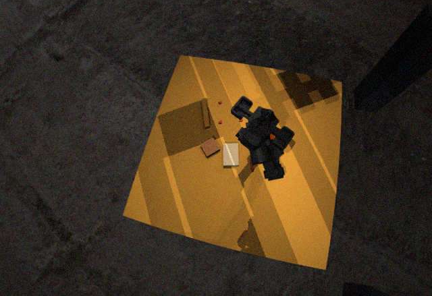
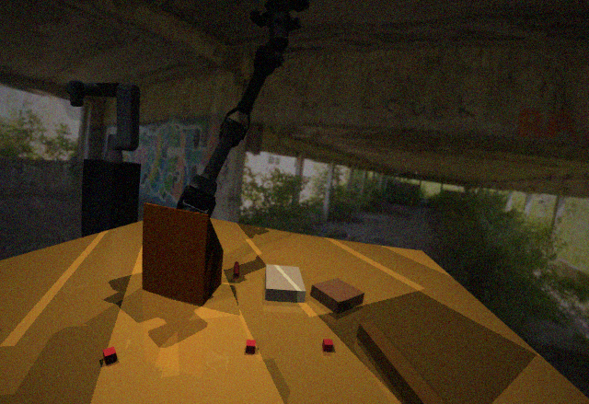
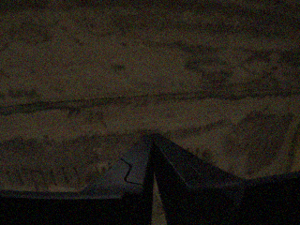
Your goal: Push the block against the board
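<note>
Right now the flat brown square block is 870 mm below my gripper tip, 290 mm ahead of it and 120 mm to the right of it. From my gripper tip the other things lie so: red peg (880 mm below, 50 mm to the right).
</note>
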